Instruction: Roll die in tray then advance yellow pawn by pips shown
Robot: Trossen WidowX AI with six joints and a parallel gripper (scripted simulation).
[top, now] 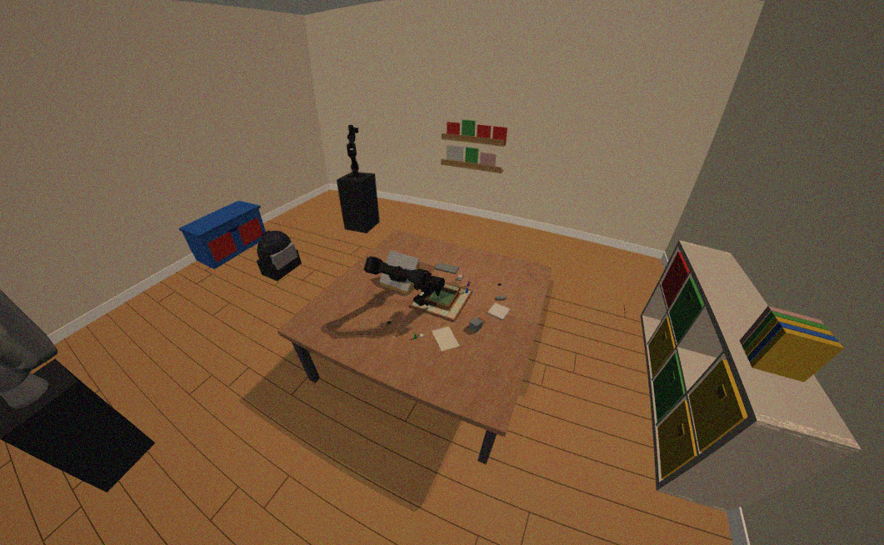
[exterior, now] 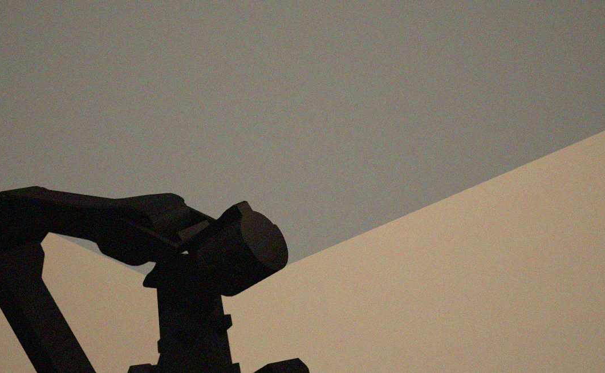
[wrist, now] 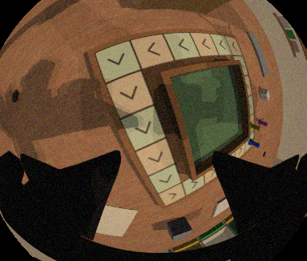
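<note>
My gripper tip is now 7 cm short of the white die, 34 cm to the right of it and 6 cm above it. The rest, counted from my gripper tip: yellow pawn 10 cm ahead, 21 cm to the left, 4 cm below; blue pawn 15 cm ahead, 21 cm to the left, 4 cm below; green tray 2 cm ahead, 11 cm to the left, 6 cm below.
</note>
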